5 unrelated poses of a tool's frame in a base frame.
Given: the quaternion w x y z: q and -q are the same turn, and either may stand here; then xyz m.
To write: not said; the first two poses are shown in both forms.
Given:
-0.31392 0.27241 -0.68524 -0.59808 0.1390 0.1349 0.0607
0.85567 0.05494 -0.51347 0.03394 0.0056 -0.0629 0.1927
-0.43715 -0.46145 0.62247 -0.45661 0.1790 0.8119 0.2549
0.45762 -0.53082 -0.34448 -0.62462 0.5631 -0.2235 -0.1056
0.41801 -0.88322 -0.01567 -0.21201 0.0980 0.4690 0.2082
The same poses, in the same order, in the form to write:
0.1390 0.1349 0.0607 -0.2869 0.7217 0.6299 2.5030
0.0056 -0.0629 0.1927 0.1062 -0.9922 0.0656 1.0879
0.1790 0.8119 0.2549 0.5131 -0.6921 0.5077 2.2367
0.5631 -0.2235 -0.1056 -0.5970 -0.3874 -0.7025 2.1910
0.0980 0.4690 0.2082 -0.9722 -0.0172 -0.2334 2.2791

